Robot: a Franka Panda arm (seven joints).
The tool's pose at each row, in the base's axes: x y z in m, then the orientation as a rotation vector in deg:
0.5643, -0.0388, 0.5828, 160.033, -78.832, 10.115
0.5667, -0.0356, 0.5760, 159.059, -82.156, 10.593
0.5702, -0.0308, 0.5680, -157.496, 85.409, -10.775
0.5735, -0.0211, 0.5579, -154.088, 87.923, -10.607
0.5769, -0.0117, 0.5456, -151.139, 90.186, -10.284
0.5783, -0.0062, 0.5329, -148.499, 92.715, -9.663
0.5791, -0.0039, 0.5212, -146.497, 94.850, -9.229
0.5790, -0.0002, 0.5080, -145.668, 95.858, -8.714
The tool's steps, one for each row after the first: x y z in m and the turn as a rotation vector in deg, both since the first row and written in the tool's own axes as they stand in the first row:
-0.0018, -0.0037, 0.0067, 0.589, -0.002, 2.217
-0.0044, -0.0091, 0.0147, 1.564, -0.384, 4.584
-0.0112, -0.0174, 0.0243, 2.990, -1.155, 7.152
-0.0179, -0.0254, 0.0362, 4.077, -1.882, 9.454
-0.0228, -0.0295, 0.0485, 4.661, -2.598, 11.804
-0.0255, -0.0312, 0.0601, 4.953, -3.049, 13.712
-0.0299, -0.0330, 0.0729, 4.914, -3.406, 14.568

